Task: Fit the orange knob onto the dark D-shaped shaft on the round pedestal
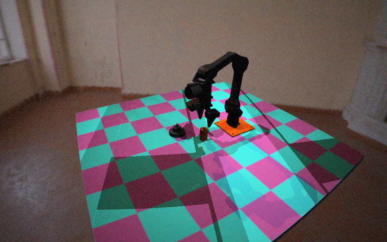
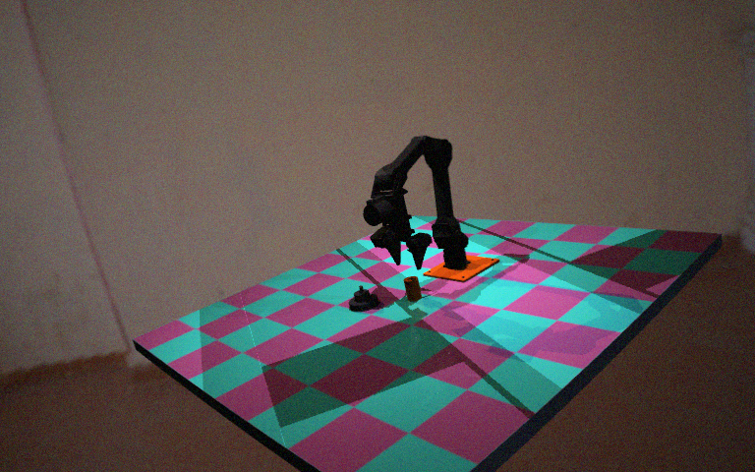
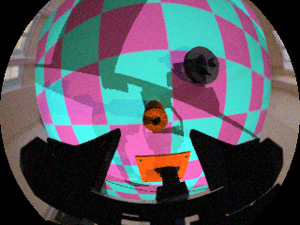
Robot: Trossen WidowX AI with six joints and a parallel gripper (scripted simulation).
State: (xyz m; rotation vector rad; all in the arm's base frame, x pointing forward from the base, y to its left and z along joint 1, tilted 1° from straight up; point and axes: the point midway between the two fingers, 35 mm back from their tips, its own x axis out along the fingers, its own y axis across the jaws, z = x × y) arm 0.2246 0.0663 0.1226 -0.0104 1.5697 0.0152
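My gripper tip is now 60 mm above the orange knob. The rest, counted from my gripper tip: round pedestal: 110 mm ahead, 100 mm to the right, 60 mm below.
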